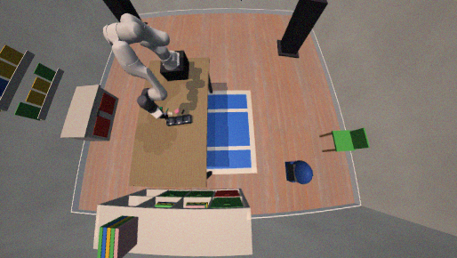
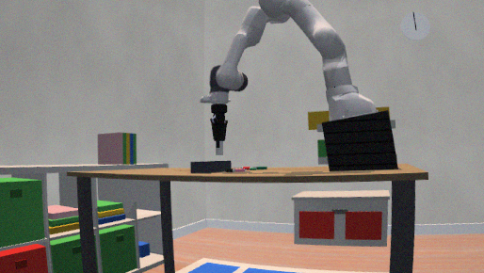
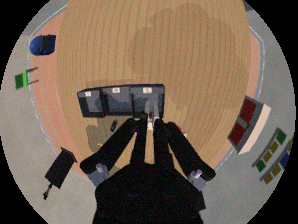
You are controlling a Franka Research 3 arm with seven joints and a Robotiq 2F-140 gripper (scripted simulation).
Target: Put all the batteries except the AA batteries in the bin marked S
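My gripper is now 2 cm past the tray, 9 cm to the right of it and 8 cm above it. Round my hand: pink block 13 cm behind, 4 cm to the left, 10 cm below; white spotted tile 9 cm behind, 3 cm to the right, 10 cm below; red battery 8 cm behind, 10 cm to the right, 10 cm below.
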